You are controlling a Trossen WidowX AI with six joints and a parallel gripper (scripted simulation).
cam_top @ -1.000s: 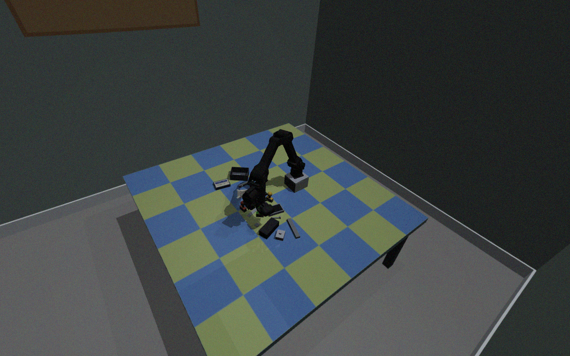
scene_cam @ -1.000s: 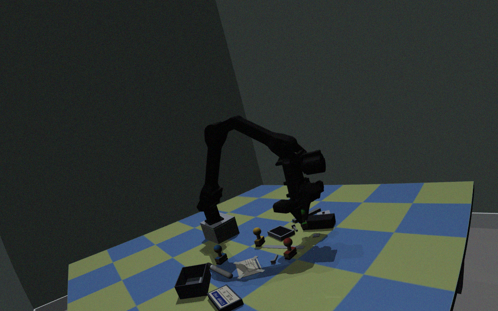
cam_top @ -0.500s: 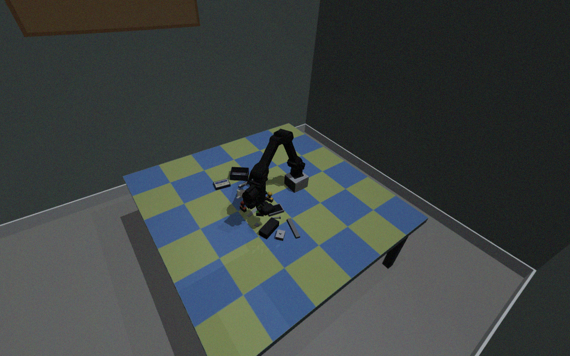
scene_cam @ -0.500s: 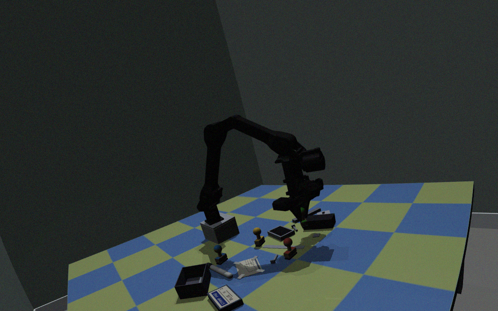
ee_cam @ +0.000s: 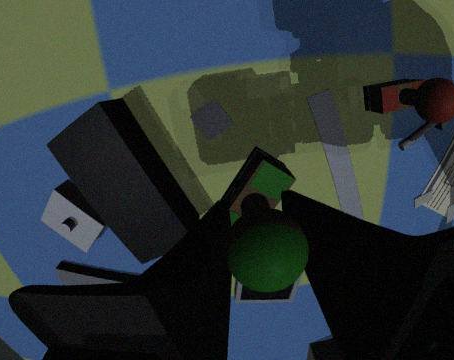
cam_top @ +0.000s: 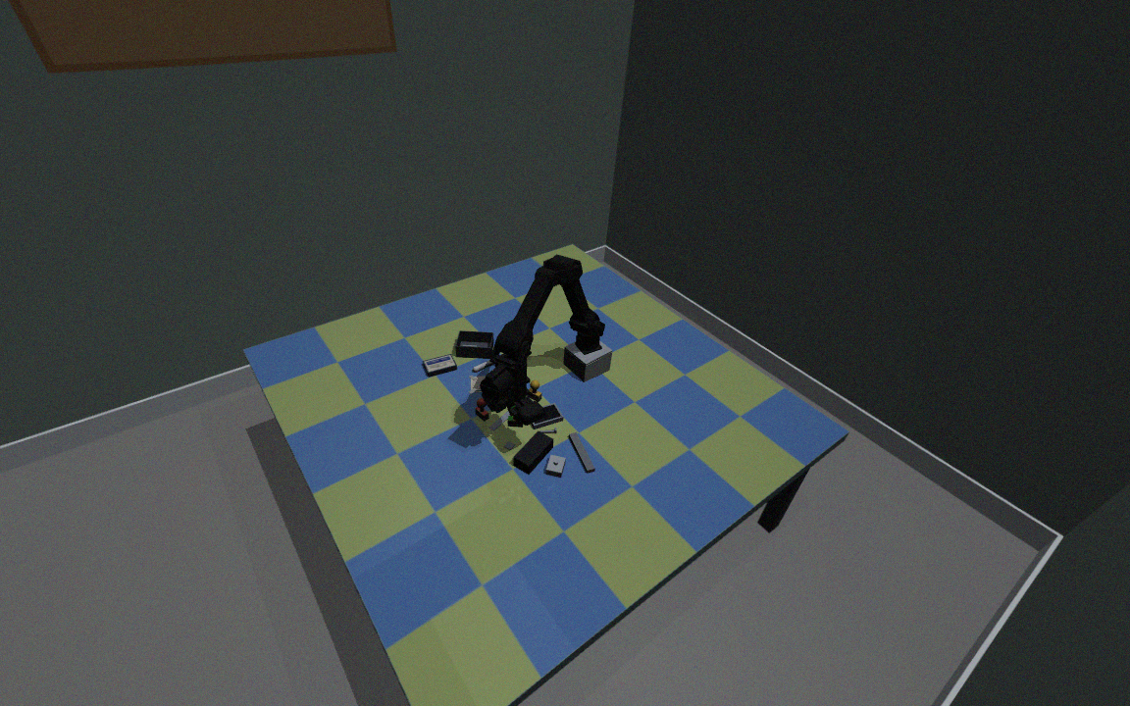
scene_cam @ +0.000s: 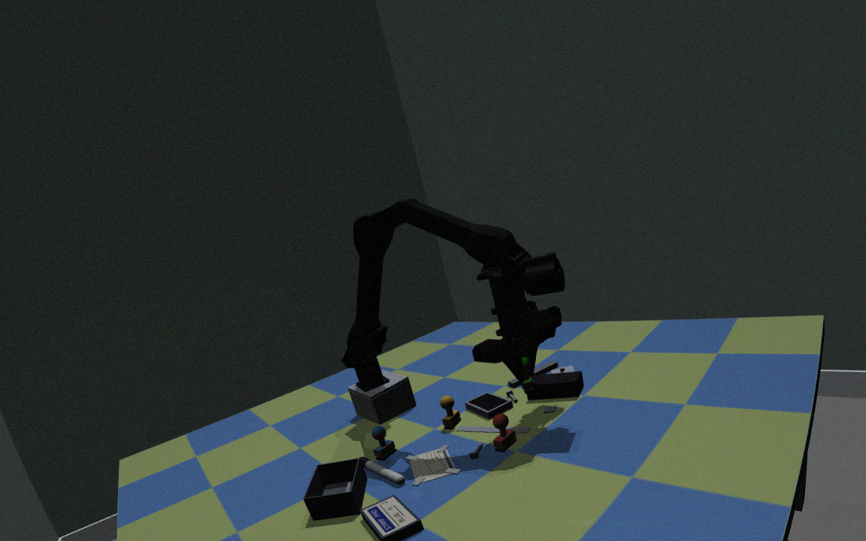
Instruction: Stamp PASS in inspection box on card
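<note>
My gripper tip is now 100 mm past the dark ink pad, 30 mm to the left of it and 70 mm above it. Also, from my gripper tip: grey ruler 20 mm behind, 90 mm to the right, 70 mm below; then black block 20 mm behind, 80 mm to the left, 60 mm below; then green-knobbed stamp right at my gripper tip.
</note>
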